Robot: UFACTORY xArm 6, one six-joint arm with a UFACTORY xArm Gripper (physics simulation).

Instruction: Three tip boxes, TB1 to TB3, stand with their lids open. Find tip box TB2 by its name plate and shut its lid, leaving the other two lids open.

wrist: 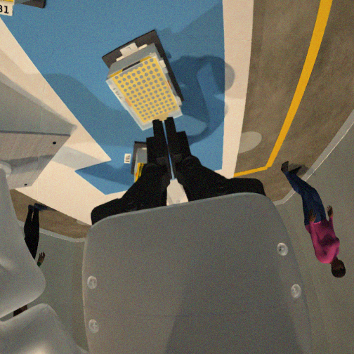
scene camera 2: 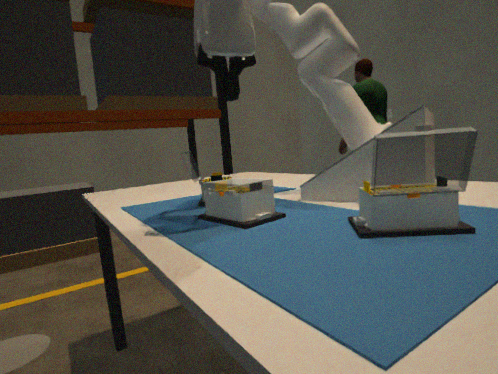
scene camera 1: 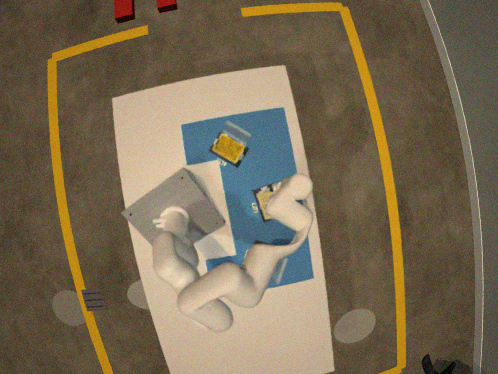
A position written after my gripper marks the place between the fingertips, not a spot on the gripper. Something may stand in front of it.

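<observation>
From the wrist camera you get my gripper [wrist: 164, 131], and there's a blue mat too, visible in the wrist view [wrist: 66, 49]. Scene camera 1 picks out the mat [scene camera 1: 270, 158] as well.
</observation>
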